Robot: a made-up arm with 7 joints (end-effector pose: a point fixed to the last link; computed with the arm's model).
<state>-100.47 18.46 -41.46 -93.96 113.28 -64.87 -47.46</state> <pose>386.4 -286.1 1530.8 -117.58 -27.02 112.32</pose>
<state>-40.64 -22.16 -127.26 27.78 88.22 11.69 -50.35</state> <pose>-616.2 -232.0 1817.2 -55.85 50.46 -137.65</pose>
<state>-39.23 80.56 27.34 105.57 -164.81 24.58 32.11</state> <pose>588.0 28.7 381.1 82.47 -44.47 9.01</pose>
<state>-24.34 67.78 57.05 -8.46 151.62 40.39 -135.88</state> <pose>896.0 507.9 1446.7 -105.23 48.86 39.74</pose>
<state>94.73 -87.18 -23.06 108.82 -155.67 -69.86 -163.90</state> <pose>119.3 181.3 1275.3 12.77 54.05 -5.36</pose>
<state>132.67 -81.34 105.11 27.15 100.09 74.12 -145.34</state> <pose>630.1 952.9 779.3 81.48 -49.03 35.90</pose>
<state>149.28 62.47 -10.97 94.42 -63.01 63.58 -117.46</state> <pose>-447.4 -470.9 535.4 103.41 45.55 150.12</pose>
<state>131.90 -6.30 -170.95 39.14 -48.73 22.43 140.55</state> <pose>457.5 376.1 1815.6 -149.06 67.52 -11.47</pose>
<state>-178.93 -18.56 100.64 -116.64 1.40 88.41 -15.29</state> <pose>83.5 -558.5 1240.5 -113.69 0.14 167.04</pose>
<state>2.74 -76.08 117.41 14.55 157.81 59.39 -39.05</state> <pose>-1158.7 24.4 1009.2 11.98 56.76 -121.57</pose>
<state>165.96 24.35 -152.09 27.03 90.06 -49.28 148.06</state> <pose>-166.0 -50.7 1948.7 -56.09 -3.94 -160.83</pose>
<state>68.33 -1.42 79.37 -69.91 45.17 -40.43 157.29</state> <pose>526.7 346.1 1470.0 21.54 23.91 119.14</pose>
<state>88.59 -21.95 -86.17 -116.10 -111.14 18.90 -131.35</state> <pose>-643.9 110.8 1037.5 54.77 -63.72 -141.38</pose>
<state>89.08 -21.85 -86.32 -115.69 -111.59 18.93 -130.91</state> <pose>-644.9 116.3 1042.2 54.21 -63.91 -141.32</pose>
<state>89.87 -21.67 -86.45 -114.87 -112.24 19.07 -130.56</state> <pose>-647.1 127.2 1050.9 53.42 -64.40 -141.73</pose>
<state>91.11 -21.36 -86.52 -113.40 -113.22 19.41 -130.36</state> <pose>-650.8 146.8 1065.9 52.32 -65.35 -142.94</pose>
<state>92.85 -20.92 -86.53 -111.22 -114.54 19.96 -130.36</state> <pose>-654.7 176.0 1088.2 50.90 -66.84 -145.00</pose>
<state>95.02 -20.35 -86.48 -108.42 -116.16 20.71 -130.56</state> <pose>-656.8 213.5 1117.1 49.22 -68.87 -147.79</pose>
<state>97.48 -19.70 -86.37 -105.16 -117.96 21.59 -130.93</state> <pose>-655.3 256.6 1151.4 47.32 -71.35 -150.96</pose>
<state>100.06 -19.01 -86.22 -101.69 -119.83 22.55 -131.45</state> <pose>-648.9 301.6 1188.6 45.37 -74.13 -154.29</pose>
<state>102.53 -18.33 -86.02 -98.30 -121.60 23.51 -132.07</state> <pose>-638.2 344.1 1225.4 43.44 -76.95 -157.38</pose>
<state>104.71 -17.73 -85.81 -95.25 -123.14 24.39 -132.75</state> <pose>-624.9 380.6 1258.9 41.71 -79.62 -160.06</pose>
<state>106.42 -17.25 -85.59 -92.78 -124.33 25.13 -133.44</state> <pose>-611.9 409.0 1286.1 40.42 -81.87 -162.30</pose>
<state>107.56 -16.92 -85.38 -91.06 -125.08 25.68 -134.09</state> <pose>-601.6 428.1 1304.9 39.87 -83.51 -164.23</pose>
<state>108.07 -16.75 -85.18 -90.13 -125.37 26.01 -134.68</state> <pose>-596.0 438.2 1314.8 40.36 -84.48 -166.12</pose>
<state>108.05 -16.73 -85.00 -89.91 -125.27 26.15 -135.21</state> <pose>-594.9 440.9 1316.6 42.15 -84.84 -168.40</pose>
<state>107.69 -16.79 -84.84 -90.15 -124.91 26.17 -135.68</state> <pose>-597.0 438.7 1313.3 44.23 -84.76 -170.37</pose>
